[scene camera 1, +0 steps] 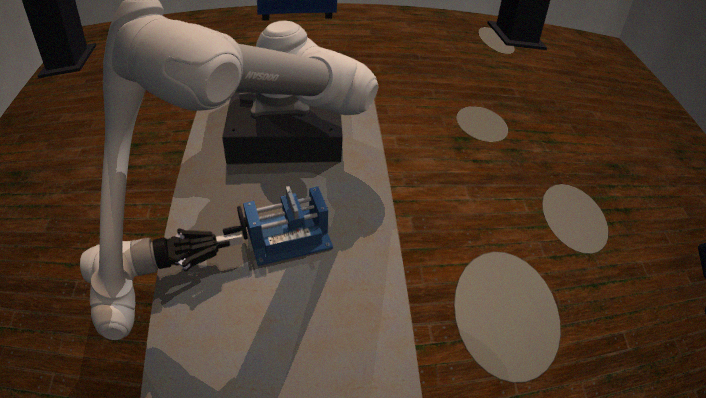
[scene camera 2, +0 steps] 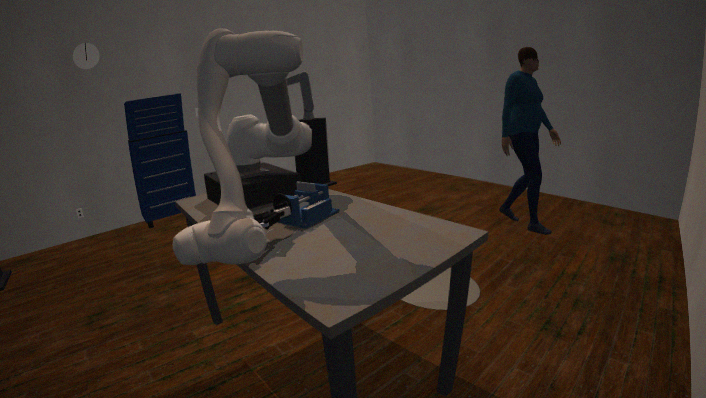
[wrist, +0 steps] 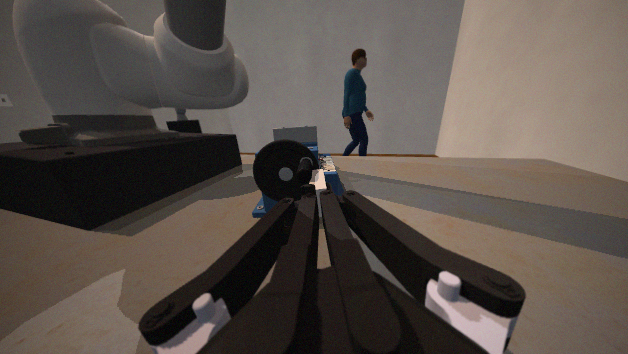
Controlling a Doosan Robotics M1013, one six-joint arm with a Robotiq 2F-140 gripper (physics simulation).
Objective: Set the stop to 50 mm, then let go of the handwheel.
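Places are measured from the arm's base along level axes (x back, y right, z up), in metres.
Pixels of known places: gripper, fingertip midpoint: [scene camera 1: 241, 237] [scene camera 2: 288, 210] [wrist: 317, 179]; arm's base, link origin: [scene camera 1: 279, 97] [scene camera 2: 245, 173] [wrist: 117, 139].
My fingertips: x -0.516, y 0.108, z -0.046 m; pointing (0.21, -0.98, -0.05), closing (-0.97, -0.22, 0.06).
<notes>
For each thing: its top centre in the pictures, then the offset to it from my fingertips. "*": a spot on its surface instead. Level surfaces: height alone.
- blue fixture, surface spot: [scene camera 1: 256, 230] * dy -0.039, dx +0.006, dz +0.019 m
- blue carriage with a grey plate, top centre: [wrist: 294, 127] [scene camera 1: 291, 198] [scene camera 2: 305, 182] dy -0.131, dx +0.069, dz +0.056 m
- scale, surface spot: [scene camera 1: 289, 236] * dy -0.119, dx +0.005, dz -0.011 m
- black handwheel, surface spot: [wrist: 270, 172] [scene camera 2: 277, 204] * dy +0.005, dx +0.060, dz +0.010 m
- table, surface height: dz -0.068 m
The blue fixture [scene camera 1: 256, 230] [scene camera 2: 312, 215] stands on the table. Its stop, a blue carriage with a grey plate [scene camera 1: 292, 202] [scene camera 2: 306, 186] [wrist: 295, 134], sits on the rods, nearer the end away from the handwheel. The scale [scene camera 1: 289, 236] is too small to read. The black handwheel [scene camera 1: 241, 218] [scene camera 2: 280, 201] [wrist: 270, 172] faces my gripper. Its crank handle [scene camera 1: 233, 230] [wrist: 304, 171] points towards me, right of the hub in the wrist view. My gripper [scene camera 1: 234, 238] [scene camera 2: 285, 211] [wrist: 317, 179] is shut and empty; its pale fingertips are close beside and below the handle. Whether they touch it is unclear.
The arm's dark base block [scene camera 1: 282, 150] [scene camera 2: 250, 185] [wrist: 125, 175] stands on the table [scene camera 1: 350, 325] [scene camera 2: 400, 215], behind the fixture in the first scene view. A blue cabinet [scene camera 2: 160, 160] stands by the wall. A person [scene camera 2: 522, 110] [wrist: 355, 100] is beyond the table.
</notes>
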